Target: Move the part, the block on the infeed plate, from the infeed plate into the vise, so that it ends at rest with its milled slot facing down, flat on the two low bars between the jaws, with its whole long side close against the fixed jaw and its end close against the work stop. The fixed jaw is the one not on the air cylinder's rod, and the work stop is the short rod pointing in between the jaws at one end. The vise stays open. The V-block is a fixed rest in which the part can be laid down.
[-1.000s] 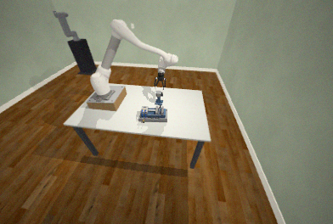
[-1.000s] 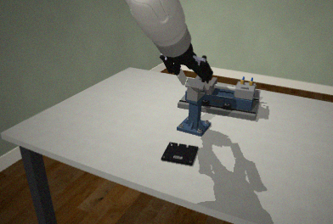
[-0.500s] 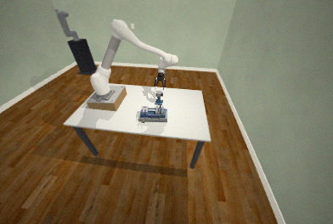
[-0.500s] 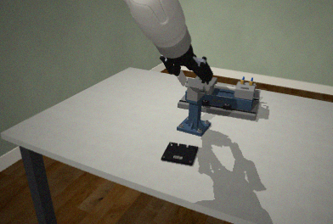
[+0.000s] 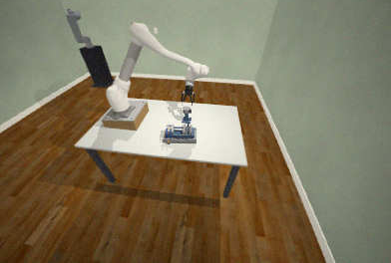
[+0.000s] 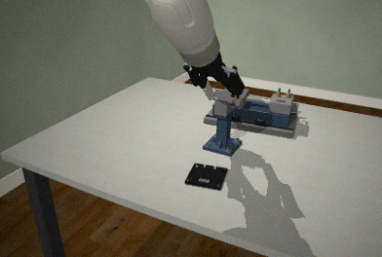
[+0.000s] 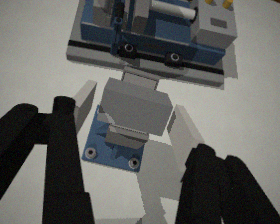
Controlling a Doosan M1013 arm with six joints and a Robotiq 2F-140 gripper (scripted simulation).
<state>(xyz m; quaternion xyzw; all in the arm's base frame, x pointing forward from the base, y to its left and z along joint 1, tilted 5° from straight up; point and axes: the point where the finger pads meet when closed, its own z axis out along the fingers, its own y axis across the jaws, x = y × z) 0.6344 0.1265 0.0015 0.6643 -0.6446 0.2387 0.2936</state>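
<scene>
The part lies 20 mm below my hand and 10 mm to the right of it. Also, from my hand: work stop 190 mm to the right, 80 mm below, 50 mm ahead; blue foot 170 mm below, 20 mm to the right; blue v-block stand 110 mm below, 20 mm to the right.
</scene>
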